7 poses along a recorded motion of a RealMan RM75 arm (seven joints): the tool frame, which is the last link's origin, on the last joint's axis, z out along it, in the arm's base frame.
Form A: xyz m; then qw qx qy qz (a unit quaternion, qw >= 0).
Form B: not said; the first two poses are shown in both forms.
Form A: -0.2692 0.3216 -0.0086 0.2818 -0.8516 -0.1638 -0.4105
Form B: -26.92 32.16 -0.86 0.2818 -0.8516 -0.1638 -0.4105
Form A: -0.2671 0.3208 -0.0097 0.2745 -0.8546 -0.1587 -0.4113
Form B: -26.71 32.08 -0.97 0.2745 -0.8546 -0.1587 -0.4113
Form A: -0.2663 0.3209 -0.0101 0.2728 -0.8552 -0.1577 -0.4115
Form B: -26.63 32.09 -1.01 0.2728 -0.8552 -0.1577 -0.4115
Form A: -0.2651 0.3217 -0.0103 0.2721 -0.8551 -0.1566 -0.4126
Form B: -26.51 32.17 -1.03 0.2721 -0.8551 -0.1566 -0.4126
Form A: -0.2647 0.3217 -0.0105 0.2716 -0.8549 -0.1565 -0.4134
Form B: -26.47 32.17 -1.05 0.2716 -0.8549 -0.1565 -0.4134
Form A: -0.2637 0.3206 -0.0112 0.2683 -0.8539 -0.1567 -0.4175
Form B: -26.37 32.06 -1.12 0.2683 -0.8539 -0.1567 -0.4175
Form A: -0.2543 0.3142 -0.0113 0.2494 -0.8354 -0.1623 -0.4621
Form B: -25.43 31.42 -1.13 0.2494 -0.8354 -0.1623 -0.4621
